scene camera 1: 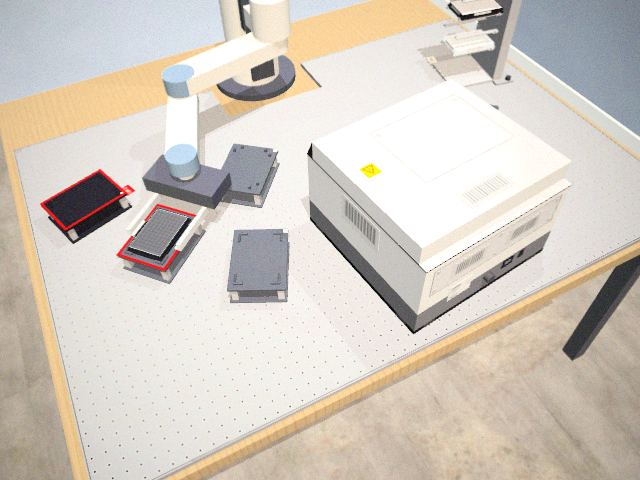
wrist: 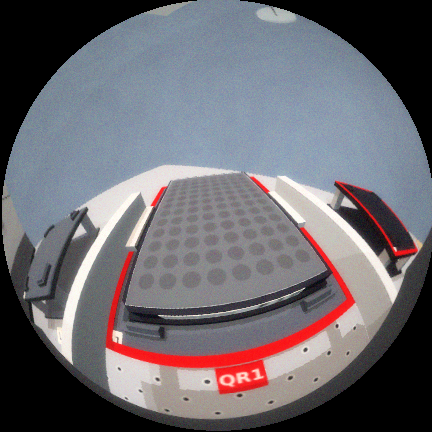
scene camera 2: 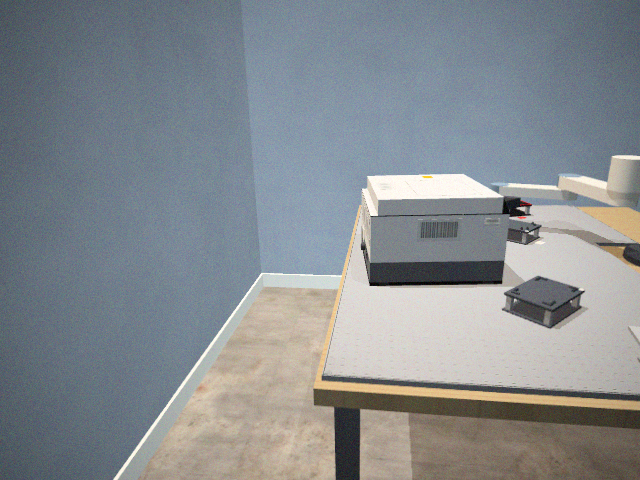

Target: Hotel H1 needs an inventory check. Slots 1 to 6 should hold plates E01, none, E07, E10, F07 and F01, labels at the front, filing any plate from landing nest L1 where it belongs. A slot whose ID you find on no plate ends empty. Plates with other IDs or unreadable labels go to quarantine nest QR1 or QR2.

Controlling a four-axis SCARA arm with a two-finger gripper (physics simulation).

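Seen in the pictures: gripper, fingertip midpoint: (scene camera 1: 153, 240) (wrist: 210, 191); arm's base, link origin: (scene camera 1: 255, 77).
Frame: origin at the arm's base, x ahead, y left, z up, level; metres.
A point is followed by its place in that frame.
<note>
A dark plate with round wells (scene camera 1: 160, 232) @(x 0.557, y -0.454, z 0.077 m) (wrist: 220, 240) @(x 0.532, y -0.431, z 0.077 m) sits flat on the red-edged nest QR1 (scene camera 1: 145, 261) @(x 0.608, y -0.506, z 0.062 m) (wrist: 225, 337). Its front edge bears a pale label strip, unreadable in the wrist view. My gripper (scene camera 1: 154, 239) @(x 0.569, y -0.474, z 0.074 m) (wrist: 210, 191) @(x 0.569, y -0.474, z 0.074 m) is open around this plate, one finger along each long side, with gaps visible in the wrist view. A second red-edged nest (scene camera 1: 85, 198) @(x 0.354, y -0.581, z 0.062 m) (wrist: 380, 215) @(x 0.371, y -0.563, z 0.063 m) holds no visible plate. The hotel (scene camera 1: 504, 41) @(x 0.387, y 0.619, z 0.144 m) stands at the back right in scene camera 1, cut off at the top; plates show on two of its levels, labels unreadable.
A plateless dark nest (scene camera 1: 258, 263) @(x 0.728, y -0.294, z 0.063 m) (wrist: 52, 260) @(x 0.659, y -0.313, z 0.063 m) stands beside QR1. Another dark nest (scene camera 1: 250, 167) @(x 0.443, y -0.194, z 0.063 m) stands behind the gripper body. The large white instrument (scene camera 1: 439, 155) @(x 0.805, y 0.080, z 0.267 m) (scene camera 2: 436, 237) @(x 0.778, y 0.275, z 0.157 m) stands on the table. Scene camera 2 shows a further dark nest (scene camera 2: 543, 291) @(x 0.528, y 0.403, z 0.063 m) nearer the table edge.
</note>
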